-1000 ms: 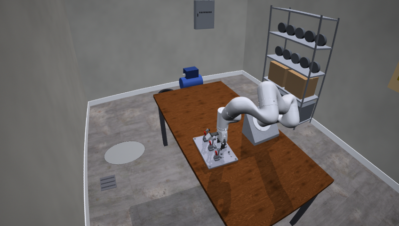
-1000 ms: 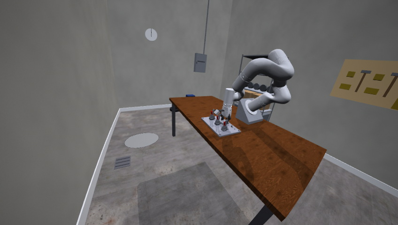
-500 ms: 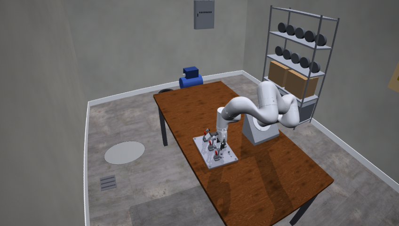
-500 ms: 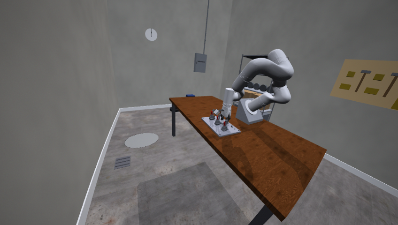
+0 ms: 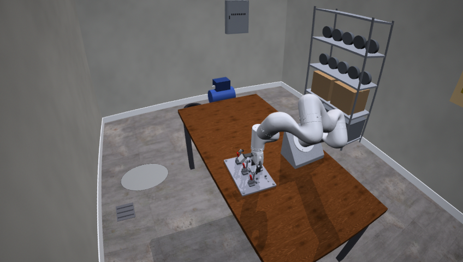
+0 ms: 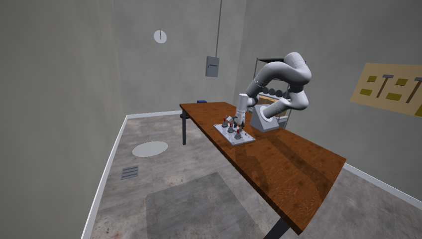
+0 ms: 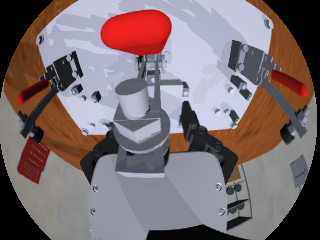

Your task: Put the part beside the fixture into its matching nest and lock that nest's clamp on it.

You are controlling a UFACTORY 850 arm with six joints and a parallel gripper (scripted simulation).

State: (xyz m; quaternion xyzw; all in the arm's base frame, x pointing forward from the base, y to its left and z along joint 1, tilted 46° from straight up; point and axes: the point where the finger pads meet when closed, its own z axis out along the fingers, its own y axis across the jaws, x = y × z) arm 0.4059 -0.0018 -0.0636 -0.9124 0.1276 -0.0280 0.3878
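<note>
Right now my hand is 1 cm above the flat grey part. Round my hand: grey fixture plate (5 cm ahead, 1 cm to the right, 4 cm below).
</note>
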